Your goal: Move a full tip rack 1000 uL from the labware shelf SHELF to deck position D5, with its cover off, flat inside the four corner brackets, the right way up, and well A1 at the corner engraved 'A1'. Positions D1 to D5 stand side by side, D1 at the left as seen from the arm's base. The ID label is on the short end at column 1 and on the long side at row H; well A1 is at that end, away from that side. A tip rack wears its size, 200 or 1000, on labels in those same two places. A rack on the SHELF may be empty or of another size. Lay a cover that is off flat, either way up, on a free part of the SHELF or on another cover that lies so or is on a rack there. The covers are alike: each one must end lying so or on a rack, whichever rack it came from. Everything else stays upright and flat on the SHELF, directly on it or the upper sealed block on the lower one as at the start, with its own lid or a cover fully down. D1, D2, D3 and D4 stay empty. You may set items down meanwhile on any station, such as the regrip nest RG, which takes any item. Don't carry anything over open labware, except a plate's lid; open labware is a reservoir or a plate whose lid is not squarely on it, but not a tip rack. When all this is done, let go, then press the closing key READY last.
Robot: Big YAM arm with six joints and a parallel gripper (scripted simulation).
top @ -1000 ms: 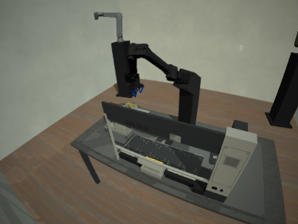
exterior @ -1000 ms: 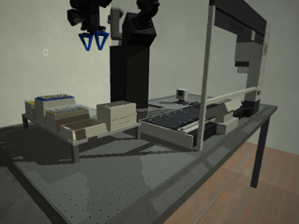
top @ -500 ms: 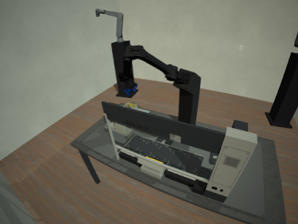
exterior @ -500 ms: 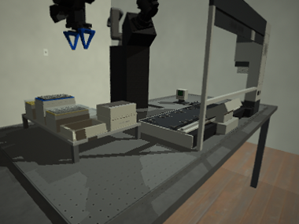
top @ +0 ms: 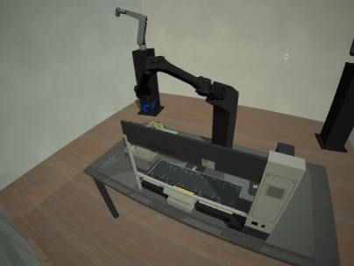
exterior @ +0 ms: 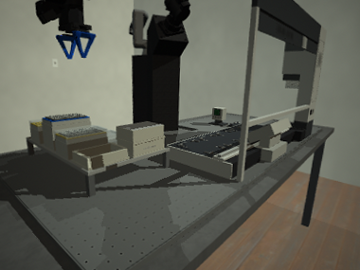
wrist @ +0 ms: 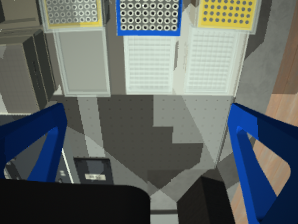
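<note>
My gripper is now 220 mm above the tip rack, 40 mm to the left of it and 10 mm past it. From my hand the other things lie so: shelf label 350 mm below, 170 mm to the left, 80 mm ahead; then labware shelf 290 mm below, 50 mm ahead, 10 mm to the left; then pale block 230 mm below, 230 mm ahead, 50 mm to the left.
</note>
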